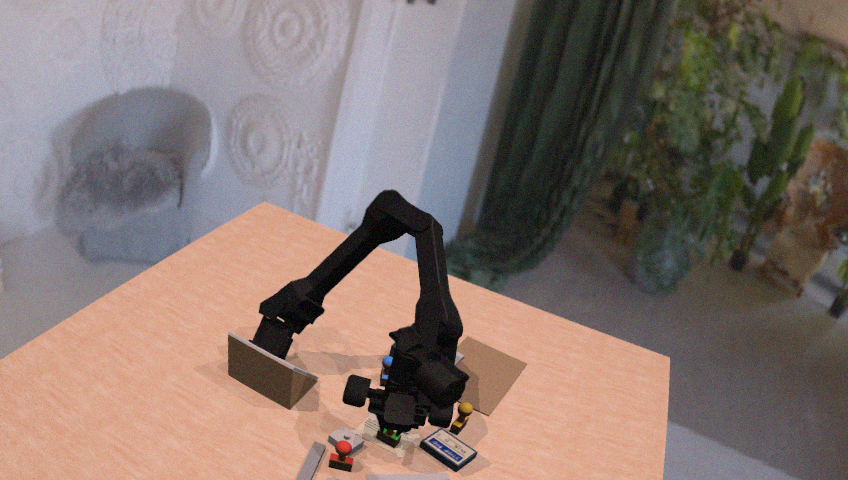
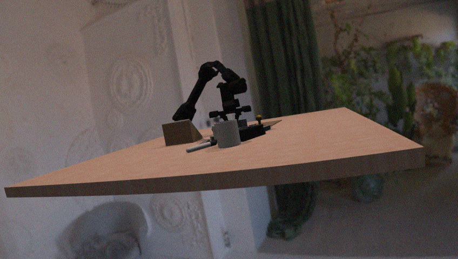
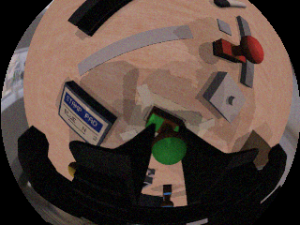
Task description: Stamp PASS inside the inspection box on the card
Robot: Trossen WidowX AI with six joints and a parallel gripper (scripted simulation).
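My gripper tip is right at the green-knobbed stamp. Also, from my gripper tip: grey block 60 mm behind, 50 mm to the right, 10 mm below; then white card 30 mm below, 10 mm to the left, 10 mm behind; then blue-and-white labelled box 110 mm ahead, 30 mm to the left, 10 mm below.
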